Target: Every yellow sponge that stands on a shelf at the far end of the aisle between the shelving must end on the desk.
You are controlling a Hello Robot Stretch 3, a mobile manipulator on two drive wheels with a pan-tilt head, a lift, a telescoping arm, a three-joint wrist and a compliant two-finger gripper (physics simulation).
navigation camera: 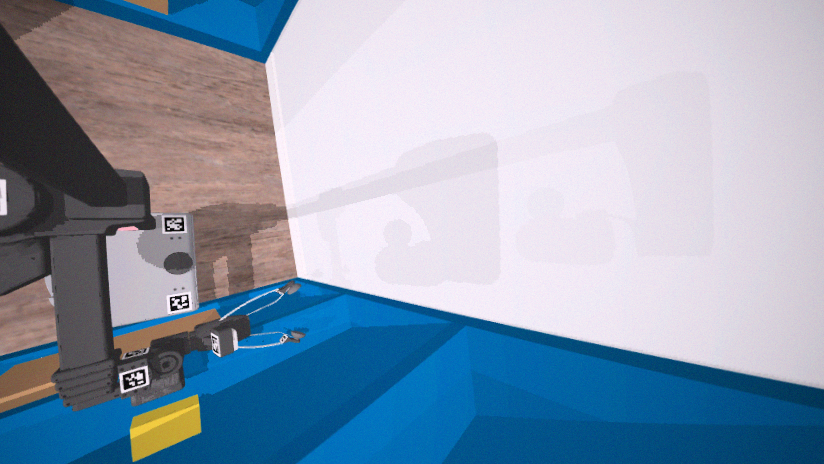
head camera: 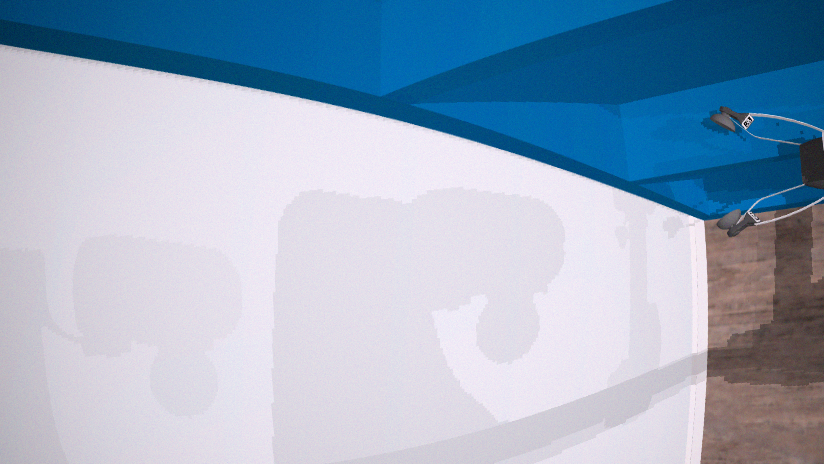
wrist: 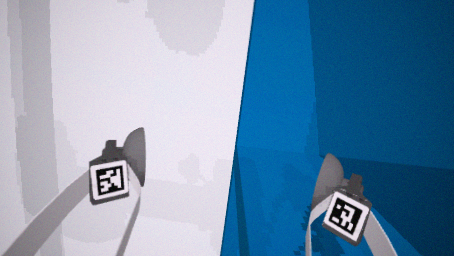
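Where they show: gripper, fingertip midpoint: [navigation camera: 303,309] [head camera: 714,171] [wrist: 231,160]; robot's base at its link origin: [navigation camera: 177,261].
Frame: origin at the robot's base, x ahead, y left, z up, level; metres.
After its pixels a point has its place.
A yellow sponge [navigation camera: 166,429] {x -0.036, y -0.303, z 0.578 m} stands on a shelf of the blue shelving [head camera: 472,51] {x 0.307, y -0.157, z 0.991 m} [navigation camera: 369,368] {x 0.428, y -0.377, z 0.607 m} [wrist: 280,75] {x 0.409, y -0.183, z 0.635 m}, at the lower left of the navigation view, just beyond the wrist joints. It does not show in the head or wrist view. My gripper [head camera: 727,171] {x 0.248, y -0.140, z 0.571 m} [navigation camera: 294,311] {x 0.248, y -0.140, z 0.571 m} [wrist: 231,160] {x 0.248, y -0.140, z 0.571 m} is open with no object between its fingers. Its fingers point toward the white end wall, along the shelving's front edge. The fingertips are farther toward the wall than the sponge and apart from it. The desk does not show in these views.
The white wall [head camera: 172,144] {x 0.451, y -0.084, z 1.150 m} [navigation camera: 518,57] {x 0.410, y 0.333, z 1.123 m} [wrist: 100,75] {x 0.435, y 0.082, z 0.603 m} closes the aisle close ahead. Brown boxes [navigation camera: 172,323] {x -0.024, y -0.202, z 0.126 m} [navigation camera: 28,377] {x -0.276, y -0.226, z 0.250 m} lie in the shelving below the arm. More blue shelving [navigation camera: 230,34] {x 0.186, y 0.943, z 0.076 m} stands across the wooden floor [navigation camera: 201,126] {x 0.090, y 0.545, z 0.000 m}. My base [navigation camera: 123,276] {x -0.123, y -0.023, z 0.159 m} is near the sponge-side shelving.
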